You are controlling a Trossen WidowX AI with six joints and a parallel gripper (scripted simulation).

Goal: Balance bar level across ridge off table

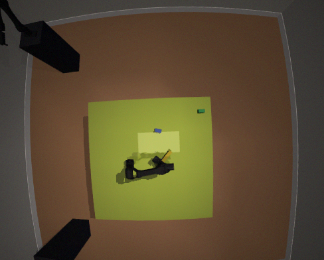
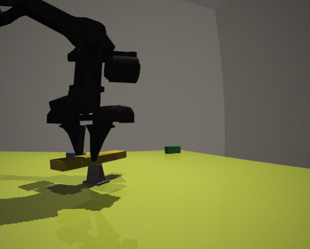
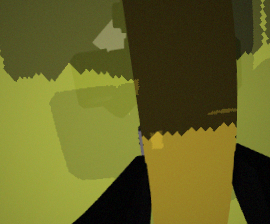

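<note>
Now: gripper tip 20 mm to the right of the yellow bar and 20 mm short of it. From my gripper tip the other things lie so: blue block (310 mm to the left, 30 mm below, 30 mm behind); then green block (490 mm to the left, 420 mm ahead, 30 mm below).
</note>
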